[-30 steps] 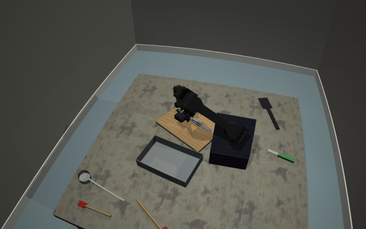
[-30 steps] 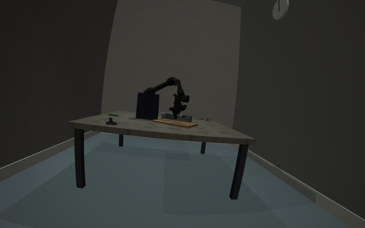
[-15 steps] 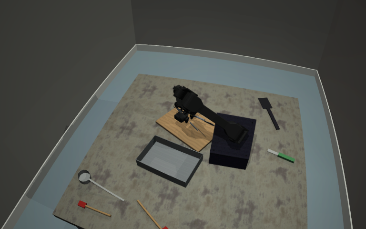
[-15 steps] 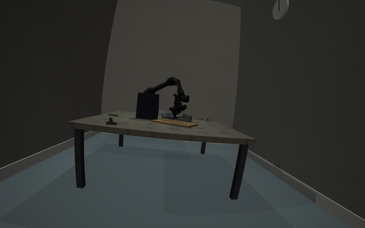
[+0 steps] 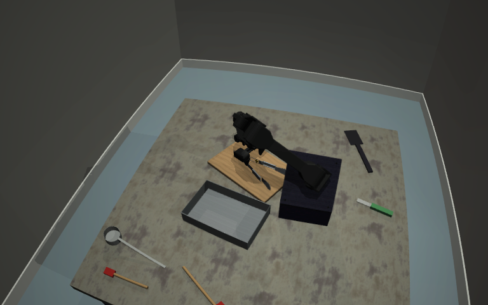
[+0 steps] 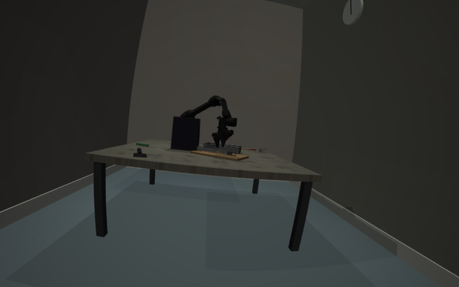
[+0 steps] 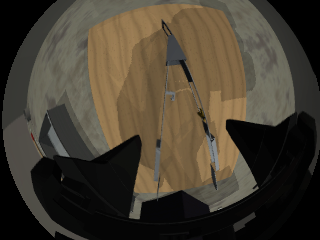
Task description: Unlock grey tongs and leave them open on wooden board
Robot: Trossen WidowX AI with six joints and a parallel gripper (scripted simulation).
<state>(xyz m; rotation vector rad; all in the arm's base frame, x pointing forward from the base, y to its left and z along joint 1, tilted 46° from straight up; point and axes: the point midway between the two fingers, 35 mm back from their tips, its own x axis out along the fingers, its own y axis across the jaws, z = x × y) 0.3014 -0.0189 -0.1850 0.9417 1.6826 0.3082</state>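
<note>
The yellow lock piece lies 30 mm below my gripper tip, 20 mm to the right of it and 10 mm behind it. From my gripper tip the other things lie so: black spatula 480 mm behind, 300 mm to the right, 60 mm below; dark roasting tin 300 mm to the left, 30 mm below, 20 mm ahead; wooden board 50 mm below, 10 mm ahead.
</note>
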